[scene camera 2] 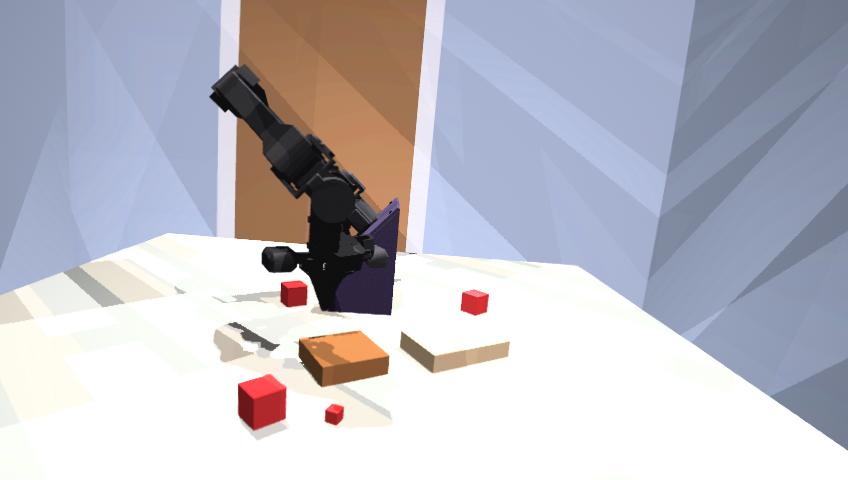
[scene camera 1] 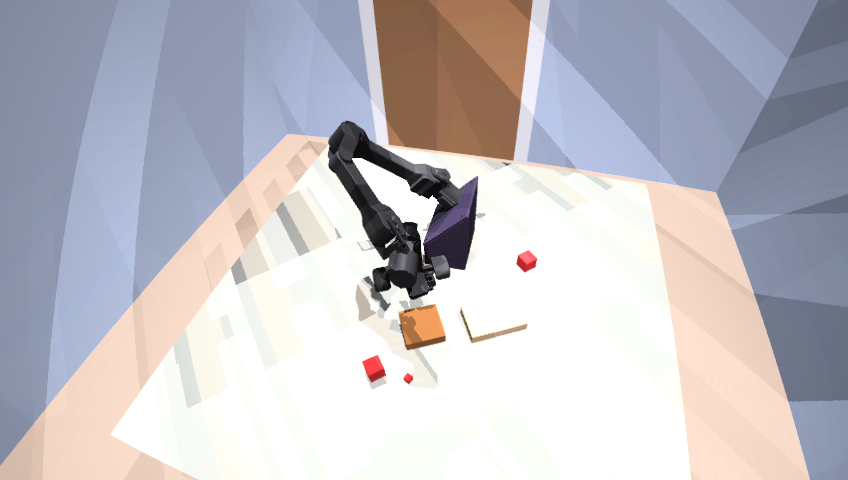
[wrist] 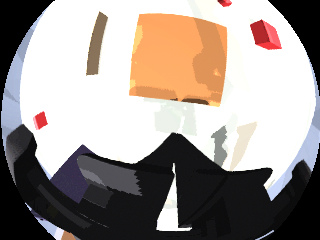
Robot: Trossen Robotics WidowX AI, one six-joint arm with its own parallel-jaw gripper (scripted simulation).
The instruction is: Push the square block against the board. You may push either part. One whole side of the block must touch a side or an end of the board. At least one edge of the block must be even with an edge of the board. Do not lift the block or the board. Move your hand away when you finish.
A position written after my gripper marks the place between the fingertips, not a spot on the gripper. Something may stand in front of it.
My gripper [scene camera 2: 324, 310] is shut, with nothing in its grasp. I also see a cream board [scene camera 2: 442, 347] and an orange square block [scene camera 2: 333, 359].
The cream board is seen too in scene camera 1 [scene camera 1: 496, 316] and in the wrist view [wrist: 74, 51]. The orange square block is seen too in scene camera 1 [scene camera 1: 422, 326] and in the wrist view [wrist: 181, 58]. My gripper also shows in scene camera 1 [scene camera 1: 413, 293] and in the wrist view [wrist: 175, 137].
